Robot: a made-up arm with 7 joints.
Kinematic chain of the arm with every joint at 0, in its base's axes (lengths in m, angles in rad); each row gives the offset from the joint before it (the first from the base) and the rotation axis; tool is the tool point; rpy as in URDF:
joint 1: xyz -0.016 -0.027 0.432 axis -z
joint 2: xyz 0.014 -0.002 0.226 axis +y
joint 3: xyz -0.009 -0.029 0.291 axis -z
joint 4: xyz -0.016 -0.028 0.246 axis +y
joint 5: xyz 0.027 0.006 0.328 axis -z
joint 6: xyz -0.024 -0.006 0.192 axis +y
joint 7: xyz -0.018 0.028 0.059 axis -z
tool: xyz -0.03 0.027 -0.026 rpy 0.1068 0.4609 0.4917
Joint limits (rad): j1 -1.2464..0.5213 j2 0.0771..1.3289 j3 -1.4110..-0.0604 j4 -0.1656..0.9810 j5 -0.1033..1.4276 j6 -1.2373..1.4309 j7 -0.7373..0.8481
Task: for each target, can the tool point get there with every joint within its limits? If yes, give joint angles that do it. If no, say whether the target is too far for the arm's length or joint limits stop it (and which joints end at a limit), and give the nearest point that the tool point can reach.
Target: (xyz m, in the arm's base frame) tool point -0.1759 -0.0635 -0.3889
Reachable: no: joint limits stop it (at a limit: joint 1, joint 2, joint 4, joint 5, joint 6, joint 7) | nearest point 0.2128 0.8119 0.3859 | short by 1.232 m
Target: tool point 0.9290 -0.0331 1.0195
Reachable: yes | joints 0.1477 1.1424 -1.0048 0.4742 0.3887 -1.0235 -0.5918
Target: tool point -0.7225 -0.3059 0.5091
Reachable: no: joint limits stop it (at a limit: joint 1, joint 2, joint 3, joint 4, joint 5, joint 6) | nearest point -0.3765 0.1780 1.4061 | short by 1.076 m
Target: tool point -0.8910 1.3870 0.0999
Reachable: no: too far | nearest point -0.1222 0.9110 0.6036 | short by 1.035 m
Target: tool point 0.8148 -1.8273 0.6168
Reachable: no: too far | nearest point 0.8046 -0.7185 0.9422 | short by 1.156 m
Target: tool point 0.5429 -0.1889 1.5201
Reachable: yes | joints 0.3486 0.5437 -0.5266 0.2764 0.2330 -0.8617 -0.2745
